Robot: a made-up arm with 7 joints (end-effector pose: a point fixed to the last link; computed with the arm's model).
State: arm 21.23 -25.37 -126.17 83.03 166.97 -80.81 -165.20
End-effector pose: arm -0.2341 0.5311 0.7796 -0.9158 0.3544 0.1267 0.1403
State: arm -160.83 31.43 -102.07 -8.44 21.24 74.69 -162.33
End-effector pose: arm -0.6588 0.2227 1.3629 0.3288 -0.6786 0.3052 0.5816
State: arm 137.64 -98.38 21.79 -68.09 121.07 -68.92 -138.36
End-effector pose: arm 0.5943 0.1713 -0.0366 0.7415 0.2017 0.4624 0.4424
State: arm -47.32 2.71 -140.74 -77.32 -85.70 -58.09 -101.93
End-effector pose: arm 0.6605 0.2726 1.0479 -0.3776 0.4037 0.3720 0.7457
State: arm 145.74 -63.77 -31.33 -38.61 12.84 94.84 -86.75
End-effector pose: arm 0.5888 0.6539 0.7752 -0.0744 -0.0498 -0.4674 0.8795
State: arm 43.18 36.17 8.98 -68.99 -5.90 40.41 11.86
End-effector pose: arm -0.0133 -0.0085 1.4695 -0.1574 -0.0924 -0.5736 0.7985
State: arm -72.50 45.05 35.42 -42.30 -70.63 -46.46 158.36
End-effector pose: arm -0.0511 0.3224 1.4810 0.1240 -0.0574 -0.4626 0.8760
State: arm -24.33 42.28 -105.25 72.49 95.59 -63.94 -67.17
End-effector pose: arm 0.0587 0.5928 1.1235 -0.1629 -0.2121 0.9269 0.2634
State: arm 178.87 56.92 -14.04 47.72 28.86 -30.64 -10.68
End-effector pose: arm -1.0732 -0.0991 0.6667 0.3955 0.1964 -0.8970 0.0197
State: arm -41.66 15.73 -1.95 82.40 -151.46 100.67 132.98
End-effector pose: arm 0.4747 0.4862 0.9762 -0.0911 -0.1758 0.6569 0.7276
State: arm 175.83 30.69 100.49 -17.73 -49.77 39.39 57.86
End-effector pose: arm -0.5992 -0.2335 1.4424 -0.2033 -0.5278 0.4347 0.7008
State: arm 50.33 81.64 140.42 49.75 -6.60 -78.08 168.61
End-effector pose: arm 0.4496 -0.7834 0.9401 0.4341 0.5030 -0.0340 0.7466
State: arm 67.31 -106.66 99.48 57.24 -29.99 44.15 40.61
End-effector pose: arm -0.7508 0.3369 0.2331 0.4779 -0.3800 -0.5933 0.5246
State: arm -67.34 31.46 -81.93 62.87 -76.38 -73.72 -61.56
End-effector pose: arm -0.2061 0.7388 1.0407 -0.6540 -0.5947 -0.4394 0.1598
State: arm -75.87 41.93 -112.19 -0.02 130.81 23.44 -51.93
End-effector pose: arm 0.2543 0.8008 1.2520 -0.0691 0.3819 0.6163 0.6852
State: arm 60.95 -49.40 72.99 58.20 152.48 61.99 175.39
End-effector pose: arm -0.6948 0.2509 1.1736 -0.0376 -0.6612 -0.7128 0.2308
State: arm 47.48 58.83 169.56 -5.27 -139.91 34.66 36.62
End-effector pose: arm 0.6774 -0.7965 0.9439 -0.2204 0.6556 -0.6265 0.3593
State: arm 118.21 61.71 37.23 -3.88 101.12 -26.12 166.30
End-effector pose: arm -0.3884 -0.9179 1.0919 0.5048 0.1254 -0.5324 0.6678
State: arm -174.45 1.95 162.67 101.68 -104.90 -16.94 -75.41
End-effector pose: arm 0.5722 0.0334 0.8609 0.8854 0.0839 0.4387 0.1286
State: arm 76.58 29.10 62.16 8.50 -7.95 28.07 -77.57
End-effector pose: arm 0.0051 -0.6228 1.4661 0.3622 -0.0165 -0.6289 0.6878
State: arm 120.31 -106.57 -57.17 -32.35 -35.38 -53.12 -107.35
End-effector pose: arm 0.0145 0.9013 0.1581 -0.4605 0.4538 0.7545 0.1132
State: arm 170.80 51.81 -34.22 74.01 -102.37 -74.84 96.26
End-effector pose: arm -0.7760 -0.3368 0.4176 -0.8433 -0.0226 0.4412 0.3061
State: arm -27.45 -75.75 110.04 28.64 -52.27 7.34 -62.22
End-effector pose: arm -0.7773 -0.7302 0.6906 0.4768 -0.6387 0.2121 0.5654
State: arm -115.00 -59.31 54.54 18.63 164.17 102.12 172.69
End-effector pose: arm 0.3891 -0.7832 1.0452 0.7746 -0.5309 -0.1169 0.3231
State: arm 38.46 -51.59 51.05 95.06 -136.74 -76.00 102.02
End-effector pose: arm -0.3240 -0.4051 0.9424 0.8949 0.0921 -0.2914 0.3251
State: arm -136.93 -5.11 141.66 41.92 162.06 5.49 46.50
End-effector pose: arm 0.3926 -0.0986 1.4894 0.5100 0.0243 0.7690 0.3847
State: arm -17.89 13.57 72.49 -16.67 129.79 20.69 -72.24
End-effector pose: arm 0.0383 0.2387 1.6010 -0.0931 -0.3190 -0.8461 0.4167
